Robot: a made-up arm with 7 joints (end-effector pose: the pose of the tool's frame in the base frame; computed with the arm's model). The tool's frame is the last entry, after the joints.
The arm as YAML. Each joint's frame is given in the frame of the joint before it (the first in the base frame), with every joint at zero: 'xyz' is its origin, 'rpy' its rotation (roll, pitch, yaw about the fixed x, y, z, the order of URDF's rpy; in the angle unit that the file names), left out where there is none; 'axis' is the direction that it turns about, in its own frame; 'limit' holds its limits. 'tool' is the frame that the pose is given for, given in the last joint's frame.
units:
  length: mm
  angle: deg
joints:
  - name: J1
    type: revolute
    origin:
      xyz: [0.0, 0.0, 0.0]
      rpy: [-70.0, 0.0, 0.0]
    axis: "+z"
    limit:
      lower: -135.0
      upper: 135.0
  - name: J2
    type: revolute
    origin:
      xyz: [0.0, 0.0, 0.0]
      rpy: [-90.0, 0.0, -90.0]
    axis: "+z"
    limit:
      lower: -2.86
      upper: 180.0
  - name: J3
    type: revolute
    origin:
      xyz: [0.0, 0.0, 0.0]
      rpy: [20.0, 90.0, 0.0]
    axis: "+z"
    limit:
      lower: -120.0
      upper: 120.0
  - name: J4
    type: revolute
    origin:
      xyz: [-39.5, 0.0, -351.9]
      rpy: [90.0, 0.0, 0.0]
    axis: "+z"
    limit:
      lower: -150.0
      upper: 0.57
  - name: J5
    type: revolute
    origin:
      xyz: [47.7, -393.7, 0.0]
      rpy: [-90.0, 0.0, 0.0]
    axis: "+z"
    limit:
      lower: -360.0
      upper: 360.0
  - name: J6
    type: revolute
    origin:
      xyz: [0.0, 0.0, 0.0]
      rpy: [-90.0, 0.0, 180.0]
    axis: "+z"
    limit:
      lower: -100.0
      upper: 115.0
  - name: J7
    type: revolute
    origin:
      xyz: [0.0, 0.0, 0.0]
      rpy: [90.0, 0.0, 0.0]
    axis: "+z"
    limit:
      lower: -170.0
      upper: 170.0
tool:
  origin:
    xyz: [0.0, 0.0, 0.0]
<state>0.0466 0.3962 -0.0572 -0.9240 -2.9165 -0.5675 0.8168</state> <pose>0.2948 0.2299 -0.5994 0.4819 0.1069 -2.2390</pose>
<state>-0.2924 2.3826 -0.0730 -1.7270 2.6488 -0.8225 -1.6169</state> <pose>0.3810 0.2144 0.3360 1.5804 -1.9694 -0.4554</pose>
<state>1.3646 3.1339 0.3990 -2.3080 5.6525 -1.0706 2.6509</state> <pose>0.2291 0.0165 -0.3067 -0.3946 1.3769 -0.9511</pose>
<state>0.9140 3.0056 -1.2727 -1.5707 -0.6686 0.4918 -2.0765</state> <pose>0.2048 0.5203 0.1864 1.0675 -1.0335 0.7378</pose>
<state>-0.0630 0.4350 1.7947 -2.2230 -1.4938 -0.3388 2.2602</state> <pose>-0.0771 0.4025 0.0151 1.1633 -2.5201 0.5479</pose>
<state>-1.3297 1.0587 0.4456 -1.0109 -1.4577 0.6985 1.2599</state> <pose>0.4231 0.4001 0.3788 1.3539 -2.1613 1.1413</pose>
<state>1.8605 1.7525 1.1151 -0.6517 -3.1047 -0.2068 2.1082</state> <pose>0.0630 0.7209 0.1249 1.3092 1.3478 -1.4119</pose>
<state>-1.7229 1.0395 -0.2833 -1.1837 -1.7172 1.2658 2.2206</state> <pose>0.4269 0.0972 0.5041 -0.3212 2.4062 -0.7078</pose>
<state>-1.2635 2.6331 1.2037 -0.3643 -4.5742 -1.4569 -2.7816</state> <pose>-0.5358 0.3704 0.3699 0.9606 -0.3486 2.9385</pose>
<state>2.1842 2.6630 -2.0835 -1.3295 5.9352 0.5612 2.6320</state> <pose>0.1729 0.5255 0.3237 1.4933 1.7683 -1.0746</pose>
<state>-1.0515 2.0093 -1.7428 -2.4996 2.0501 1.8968 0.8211</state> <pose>0.2354 0.1540 -0.1529 0.1674 1.2481 0.1536</pose>
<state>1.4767 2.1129 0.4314 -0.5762 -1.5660 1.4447 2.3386</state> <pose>0.2409 0.6958 0.0697 1.8908 -1.3525 -1.4282</pose>
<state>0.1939 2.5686 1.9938 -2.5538 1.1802 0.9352 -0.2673</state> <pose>-0.0723 -0.2069 0.2075 -1.4073 1.6755 1.9691</pose>
